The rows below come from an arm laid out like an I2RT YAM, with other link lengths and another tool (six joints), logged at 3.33 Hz.
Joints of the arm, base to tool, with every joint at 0 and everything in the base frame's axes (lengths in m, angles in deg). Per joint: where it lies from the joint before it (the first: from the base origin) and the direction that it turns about. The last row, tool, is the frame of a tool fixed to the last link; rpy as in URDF.
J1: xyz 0 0 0.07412 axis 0 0 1
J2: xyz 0.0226 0.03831 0.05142 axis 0 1 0
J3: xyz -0.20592 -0.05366 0 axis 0 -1 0
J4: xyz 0.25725 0.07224 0.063 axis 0 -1 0
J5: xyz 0.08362 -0.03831 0.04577 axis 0 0 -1
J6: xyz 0.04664 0 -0.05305 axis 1 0 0
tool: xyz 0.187 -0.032 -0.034 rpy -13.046 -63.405 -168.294
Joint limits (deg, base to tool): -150..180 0..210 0..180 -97..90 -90..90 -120..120
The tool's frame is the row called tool.
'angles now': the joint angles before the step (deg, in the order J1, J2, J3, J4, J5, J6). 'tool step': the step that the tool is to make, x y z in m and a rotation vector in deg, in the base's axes. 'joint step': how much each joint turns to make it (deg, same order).
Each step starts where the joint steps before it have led.
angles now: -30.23, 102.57, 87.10, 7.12, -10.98, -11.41
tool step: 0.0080, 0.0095, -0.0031, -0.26, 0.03, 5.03
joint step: -1.05, 0.97, 0.44, 0.35, -5.98, -1.16
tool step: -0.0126, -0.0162, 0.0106, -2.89, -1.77, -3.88
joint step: -0.46, -2.12, -3.52, 4.12, 3.59, -1.14
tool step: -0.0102, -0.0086, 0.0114, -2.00, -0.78, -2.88
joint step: 0.01, -1.83, -1.55, 1.23, 3.00, -1.05
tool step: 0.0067, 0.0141, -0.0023, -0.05, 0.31, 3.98
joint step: -0.08, -0.18, -0.38, -0.16, -4.04, -0.53
